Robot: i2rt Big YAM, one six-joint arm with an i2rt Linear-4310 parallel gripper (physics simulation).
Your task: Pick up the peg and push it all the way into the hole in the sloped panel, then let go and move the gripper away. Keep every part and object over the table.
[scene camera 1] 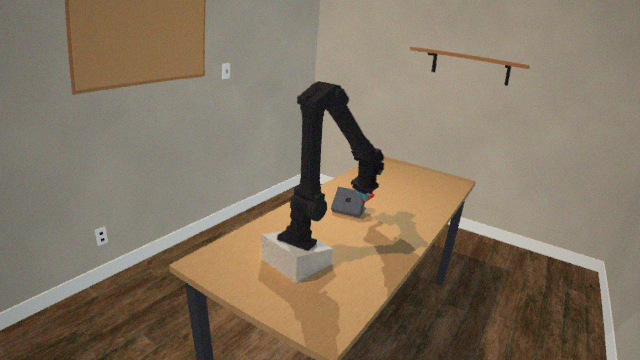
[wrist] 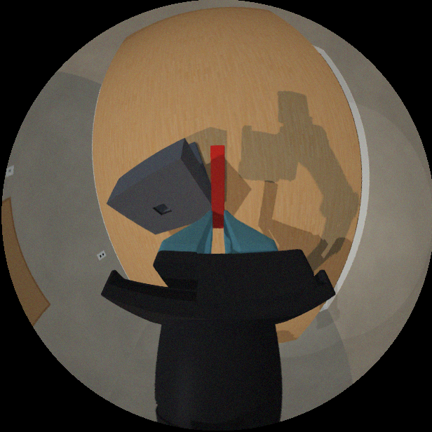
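Seen in the pictures: gripper, fingertip midpoint: point(scene camera 1: 364, 200); arm's base, origin of the base link: point(scene camera 1: 296, 241).
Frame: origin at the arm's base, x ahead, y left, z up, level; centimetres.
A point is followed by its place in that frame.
Observation:
The red peg point(scene camera 1: 371, 196) @[x 47.9, y -14.3, z 1.2 cm] point(wrist: 217, 172) is held between the teal fingertips of my gripper point(scene camera 1: 364, 195) @[x 43.7, y -12.3, z 0.5 cm] point(wrist: 217, 214), which is shut on it near one end. In the wrist view the peg sticks out upward from the tips, and its lower part is in shade. The dark grey sloped panel point(scene camera 1: 343, 206) @[x 43.5, y -3.3, z -4.4 cm] point(wrist: 140, 192) stands on the table, just left of the gripper in both views. Its square hole point(scene camera 1: 348, 200) @[x 47.7, y -4.2, z -3.0 cm] point(wrist: 161, 209) shows dark, and the peg is outside it. In the wrist view the panel's right edge is close beside the peg; whether they touch is unclear.
The wooden table point(scene camera 1: 220, 265) @[x -14.6, y 22.0, z -8.5 cm] point(wrist: 225, 60) carries the panel and the pale block point(scene camera 1: 280, 255) @[x -8.1, y 2.1, z -1.6 cm] under the arm's base. The arm's shadows fall on the table right of the panel. The table's edges show in both views. A wall shelf point(scene camera 1: 470, 57) hangs beyond the table.

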